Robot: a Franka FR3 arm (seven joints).
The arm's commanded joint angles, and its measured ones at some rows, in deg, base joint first. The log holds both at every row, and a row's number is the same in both.
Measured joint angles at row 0:
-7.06, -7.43, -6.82, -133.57, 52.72, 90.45, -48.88
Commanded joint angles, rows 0 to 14:
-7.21, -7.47, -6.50, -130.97, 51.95, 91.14, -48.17
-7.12, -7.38, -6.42, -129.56, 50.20, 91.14, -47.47
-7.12, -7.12, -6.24, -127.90, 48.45, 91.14, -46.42
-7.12, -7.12, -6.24, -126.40, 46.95, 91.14, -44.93
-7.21, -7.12, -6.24, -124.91, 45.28, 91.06, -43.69
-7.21, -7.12, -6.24, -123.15, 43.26, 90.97, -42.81
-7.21, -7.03, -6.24, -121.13, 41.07, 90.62, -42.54
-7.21, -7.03, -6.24, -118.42, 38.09, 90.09, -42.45
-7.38, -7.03, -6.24, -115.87, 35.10, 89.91, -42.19
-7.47, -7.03, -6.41, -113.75, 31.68, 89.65, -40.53
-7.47, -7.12, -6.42, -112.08, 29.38, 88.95, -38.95
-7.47, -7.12, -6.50, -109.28, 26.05, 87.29, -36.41
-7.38, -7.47, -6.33, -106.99, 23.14, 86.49, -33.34
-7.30, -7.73, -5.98, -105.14, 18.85, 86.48, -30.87
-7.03, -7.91, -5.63, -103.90, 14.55, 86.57, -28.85
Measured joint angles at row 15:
-7.09, -7.72, -6.68, -108.03, 22.56, 88.17, -34.15
